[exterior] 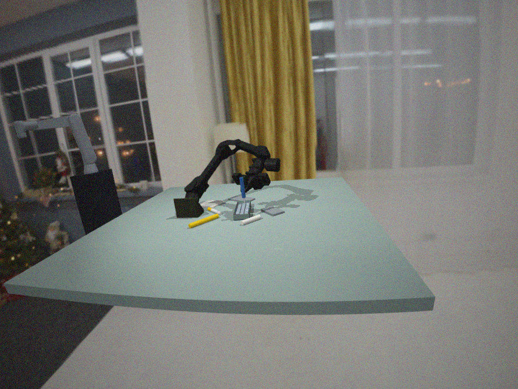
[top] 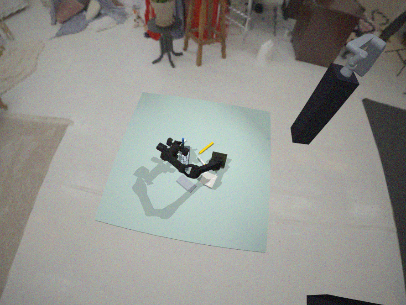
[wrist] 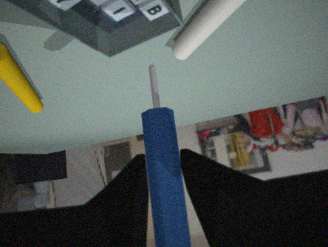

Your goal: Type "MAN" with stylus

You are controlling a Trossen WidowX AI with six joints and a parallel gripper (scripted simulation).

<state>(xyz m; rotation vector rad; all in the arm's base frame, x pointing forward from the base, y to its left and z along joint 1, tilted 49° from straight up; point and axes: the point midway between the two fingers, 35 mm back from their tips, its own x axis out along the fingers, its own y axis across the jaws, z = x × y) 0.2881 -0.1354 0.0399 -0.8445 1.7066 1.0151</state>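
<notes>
Now: the M key 110 mm below my gripper tip. Round my gripper tip: blue stylus: 10 mm below; stylus tip: 50 mm below; white cylinder: 110 mm below, 60 mm to the right, 30 mm ahead.
</notes>
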